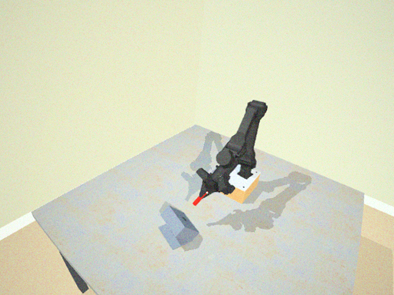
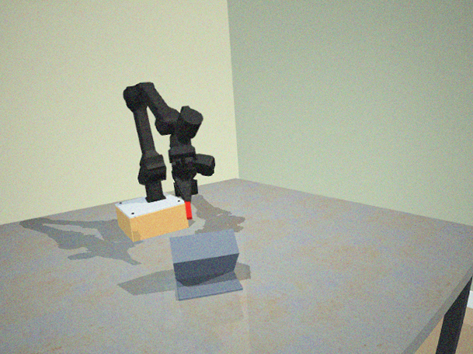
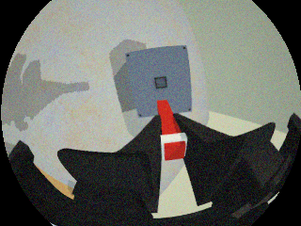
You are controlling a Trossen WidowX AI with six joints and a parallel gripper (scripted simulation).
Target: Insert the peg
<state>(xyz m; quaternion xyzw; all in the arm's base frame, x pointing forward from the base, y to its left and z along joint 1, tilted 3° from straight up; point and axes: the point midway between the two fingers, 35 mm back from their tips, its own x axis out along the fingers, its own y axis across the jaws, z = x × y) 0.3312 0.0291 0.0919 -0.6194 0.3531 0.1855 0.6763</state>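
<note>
Now: the grey sloped panel 100 mm ahead of my gripper tip, 10 mm to the right of it and 90 mm below it. The rest, counted from my gripper tip: red peg 10 mm behind, 10 mm above.
</note>
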